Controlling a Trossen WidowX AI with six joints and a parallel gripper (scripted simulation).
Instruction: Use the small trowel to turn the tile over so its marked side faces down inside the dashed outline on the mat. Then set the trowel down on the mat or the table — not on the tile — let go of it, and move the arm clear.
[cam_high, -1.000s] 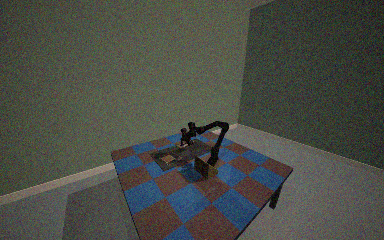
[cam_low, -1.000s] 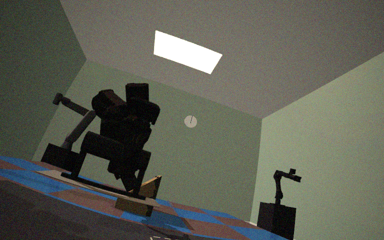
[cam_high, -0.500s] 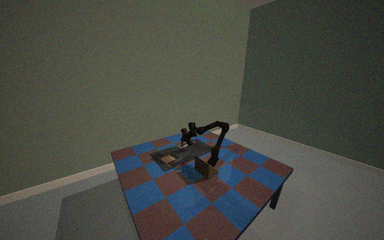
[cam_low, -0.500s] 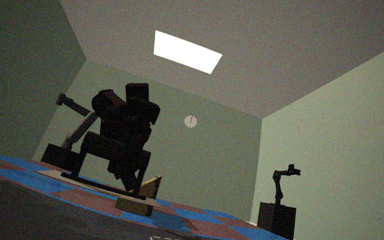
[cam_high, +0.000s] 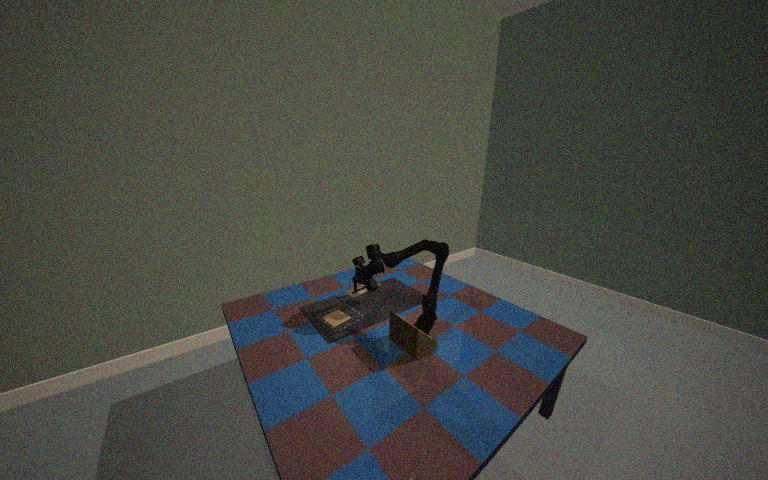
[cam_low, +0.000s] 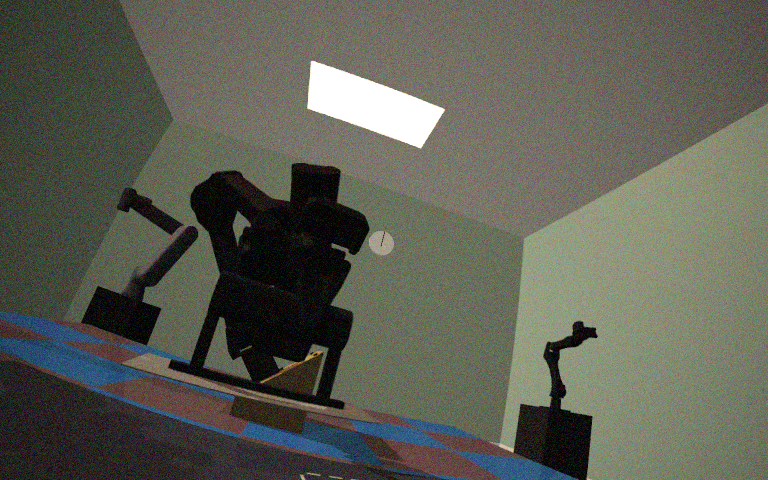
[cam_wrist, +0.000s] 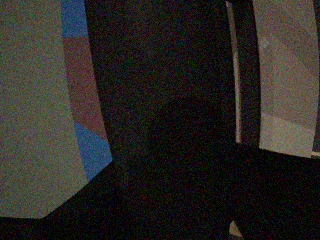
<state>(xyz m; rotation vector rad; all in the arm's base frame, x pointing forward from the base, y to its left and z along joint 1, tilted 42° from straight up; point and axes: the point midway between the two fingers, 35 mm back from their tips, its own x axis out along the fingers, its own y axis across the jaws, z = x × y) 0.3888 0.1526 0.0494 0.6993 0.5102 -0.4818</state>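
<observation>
Now: gripper tip 14 cm above the thin green stick, 11 cm short of it and 6 cm to the left of it. The rest, counted from my gripper tip: dark mat: 16 cm below, 5 cm to the right, 3 cm behind; then tile: 16 cm to the left, 14 cm below, 8 cm behind.
</observation>
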